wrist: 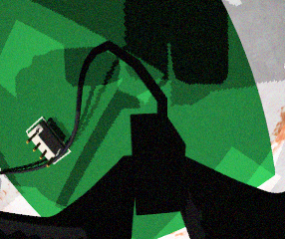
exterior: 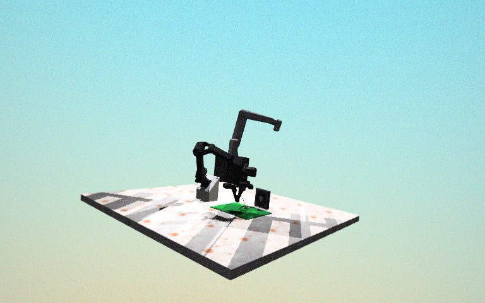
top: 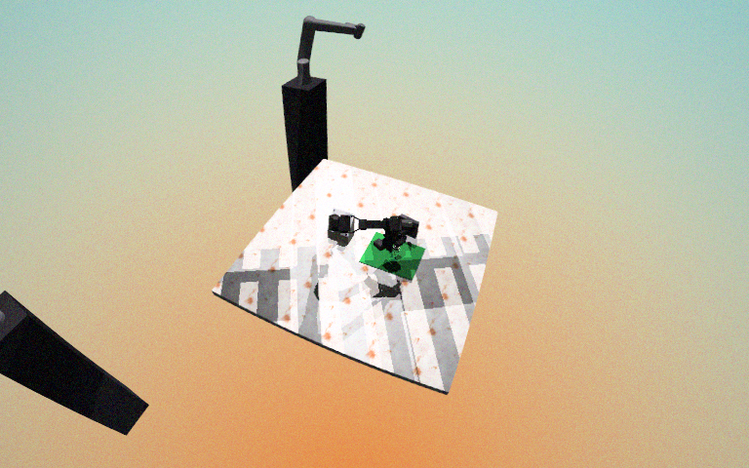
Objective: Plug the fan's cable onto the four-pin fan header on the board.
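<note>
Right now the green board is 80 mm below my gripper tip, 20 mm to the left of it and 20 mm ahead of it. From my gripper tip the other things lie so: dark fan plug (10 mm ahead, 10 mm above); black fan (200 mm to the left, 30 mm ahead, 10 mm below).
</note>
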